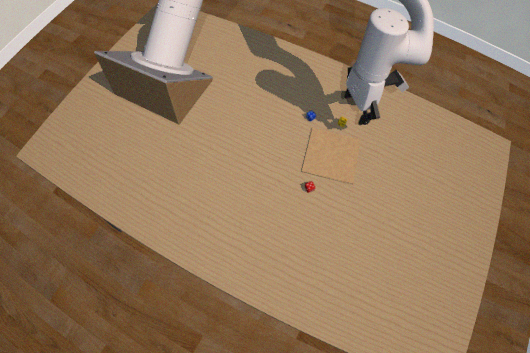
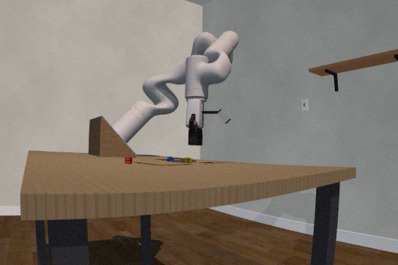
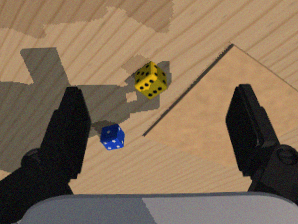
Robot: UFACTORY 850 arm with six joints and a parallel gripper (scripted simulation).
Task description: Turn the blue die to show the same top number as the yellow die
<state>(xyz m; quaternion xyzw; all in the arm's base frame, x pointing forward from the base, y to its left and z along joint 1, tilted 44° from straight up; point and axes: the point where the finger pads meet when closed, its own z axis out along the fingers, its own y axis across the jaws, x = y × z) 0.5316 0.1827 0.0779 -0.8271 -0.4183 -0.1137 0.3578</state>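
Right now the blue die is 11 cm behind my hand, 7 cm below it and 5 cm to the right of it. The rest, counted from my hand: red die (24 cm to the right, 7 cm below); tan mat (13 cm to the right, 7 cm below); yellow die (7 cm below, 2 cm to the right, 2 cm behind).
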